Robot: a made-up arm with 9 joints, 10 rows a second.
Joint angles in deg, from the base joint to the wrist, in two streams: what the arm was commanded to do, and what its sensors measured. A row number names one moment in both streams.
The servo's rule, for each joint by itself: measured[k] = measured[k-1] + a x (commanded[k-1-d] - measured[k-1]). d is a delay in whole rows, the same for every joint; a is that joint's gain. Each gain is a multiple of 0.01, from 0.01 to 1. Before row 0 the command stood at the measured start. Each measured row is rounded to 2 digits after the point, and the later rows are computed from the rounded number. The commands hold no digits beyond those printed.
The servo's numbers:
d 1
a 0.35 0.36 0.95 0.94 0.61 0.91 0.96 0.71 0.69
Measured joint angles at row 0:
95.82, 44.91, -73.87, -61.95, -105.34, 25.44, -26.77, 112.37, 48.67
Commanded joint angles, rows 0 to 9:
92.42, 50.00, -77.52, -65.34, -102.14, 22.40, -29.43, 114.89, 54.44
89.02, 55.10, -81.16, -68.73, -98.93, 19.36, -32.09, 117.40, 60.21
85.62, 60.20, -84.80, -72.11, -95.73, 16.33, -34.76, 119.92, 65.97
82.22, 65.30, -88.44, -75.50, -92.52, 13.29, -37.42, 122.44, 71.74
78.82, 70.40, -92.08, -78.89, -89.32, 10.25, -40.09, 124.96, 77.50
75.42, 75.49, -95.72, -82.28, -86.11, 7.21, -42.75, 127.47, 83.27
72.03, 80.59, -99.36, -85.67, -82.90, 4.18, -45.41, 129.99, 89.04
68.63, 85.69, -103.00, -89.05, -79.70, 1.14, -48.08, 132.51, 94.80
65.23, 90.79, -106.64, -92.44, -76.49, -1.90, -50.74, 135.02, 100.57
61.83, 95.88, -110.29, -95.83, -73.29, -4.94, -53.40, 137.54, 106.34
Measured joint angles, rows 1 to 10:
95.82, 44.91, -73.87, -61.95, -105.34, 25.44, -26.77, 112.37, 48.67
94.63, 46.74, -77.34, -65.14, -103.39, 22.67, -29.32, 114.16, 52.65
92.67, 49.75, -80.97, -68.51, -100.67, 19.66, -31.98, 116.46, 57.87
90.20, 53.51, -84.61, -71.89, -97.66, 16.63, -34.65, 118.92, 63.46
87.41, 57.75, -88.25, -75.28, -94.52, 13.59, -37.31, 121.42, 69.17
84.40, 62.30, -91.89, -78.67, -91.35, 10.55, -39.98, 123.93, 74.92
81.26, 67.05, -95.53, -82.06, -88.15, 7.51, -42.64, 126.44, 80.68
78.03, 71.92, -99.17, -85.45, -84.95, 4.48, -45.30, 128.96, 86.45
74.74, 76.88, -102.81, -88.83, -81.75, 1.44, -47.97, 131.48, 92.21
71.41, 81.89, -106.45, -92.22, -78.54, -1.60, -50.63, 133.99, 97.98

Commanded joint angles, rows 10 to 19:
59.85, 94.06, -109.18, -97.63, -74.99, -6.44, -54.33, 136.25, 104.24
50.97, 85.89, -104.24, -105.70, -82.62, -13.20, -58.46, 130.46, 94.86
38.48, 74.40, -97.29, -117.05, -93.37, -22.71, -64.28, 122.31, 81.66
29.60, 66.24, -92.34, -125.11, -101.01, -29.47, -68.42, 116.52, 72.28
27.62, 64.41, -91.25, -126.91, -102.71, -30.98, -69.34, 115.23, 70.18
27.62, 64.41, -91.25, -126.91, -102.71, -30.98, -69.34, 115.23, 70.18
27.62, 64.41, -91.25, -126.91, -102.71, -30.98, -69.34, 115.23, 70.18
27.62, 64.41, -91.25, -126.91, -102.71, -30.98, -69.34, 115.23, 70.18
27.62, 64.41, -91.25, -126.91, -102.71, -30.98, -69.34, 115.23, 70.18
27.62, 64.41, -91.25, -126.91, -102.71, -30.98, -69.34, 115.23, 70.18
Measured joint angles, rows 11 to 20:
68.06, 86.93, -110.10, -95.61, -75.34, -4.64, -53.29, 136.51, 103.75
65.19, 89.50, -109.23, -97.51, -75.13, -6.28, -54.29, 136.33, 104.09
60.21, 88.20, -104.49, -105.21, -79.70, -12.58, -58.29, 132.16, 97.72
52.60, 83.23, -97.65, -116.34, -88.04, -21.80, -64.04, 125.17, 86.64
44.55, 77.11, -92.61, -124.58, -95.95, -28.78, -68.24, 119.03, 76.73
38.62, 72.54, -91.32, -126.77, -100.07, -30.78, -69.30, 116.33, 72.21
34.77, 69.61, -91.25, -126.90, -101.68, -30.96, -69.34, 115.55, 70.81
32.27, 67.74, -91.25, -126.91, -102.31, -30.98, -69.34, 115.32, 70.38
30.64, 66.54, -91.25, -126.91, -102.55, -30.98, -69.34, 115.26, 70.24
29.58, 65.77, -91.25, -126.91, -102.65, -30.98, -69.34, 115.24, 70.20

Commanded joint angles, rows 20 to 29:
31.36, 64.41, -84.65, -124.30, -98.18, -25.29, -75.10, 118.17, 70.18
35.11, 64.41, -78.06, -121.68, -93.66, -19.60, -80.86, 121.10, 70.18
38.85, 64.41, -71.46, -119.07, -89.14, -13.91, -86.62, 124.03, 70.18
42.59, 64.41, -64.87, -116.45, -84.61, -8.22, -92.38, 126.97, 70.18
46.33, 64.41, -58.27, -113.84, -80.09, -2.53, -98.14, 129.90, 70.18
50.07, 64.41, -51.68, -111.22, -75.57, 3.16, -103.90, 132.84, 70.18
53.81, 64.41, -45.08, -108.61, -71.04, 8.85, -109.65, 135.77, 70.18
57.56, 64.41, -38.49, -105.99, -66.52, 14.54, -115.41, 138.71, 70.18
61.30, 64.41, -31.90, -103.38, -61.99, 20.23, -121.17, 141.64, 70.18
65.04, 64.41, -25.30, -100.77, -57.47, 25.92, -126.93, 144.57, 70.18
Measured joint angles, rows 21 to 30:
28.89, 65.28, -91.25, -126.91, -102.69, -30.98, -69.34, 115.23, 70.19
29.75, 64.97, -84.98, -124.46, -99.94, -25.80, -74.87, 117.32, 70.18
31.63, 64.77, -78.41, -121.85, -96.11, -20.16, -80.62, 120.00, 70.18
34.16, 64.64, -71.81, -119.24, -91.86, -14.47, -86.38, 122.86, 70.18
37.11, 64.56, -65.22, -116.62, -87.44, -8.78, -92.14, 125.78, 70.18
40.34, 64.51, -58.62, -114.01, -82.96, -3.09, -97.90, 128.71, 70.18
43.75, 64.47, -52.03, -111.39, -78.45, 2.60, -103.66, 131.64, 70.18
47.27, 64.45, -45.43, -108.78, -73.93, 8.29, -109.41, 134.57, 70.18
50.87, 64.44, -38.84, -106.16, -69.41, 13.98, -115.17, 137.51, 70.18
54.52, 64.43, -32.25, -103.55, -64.88, 19.67, -120.93, 140.44, 70.18

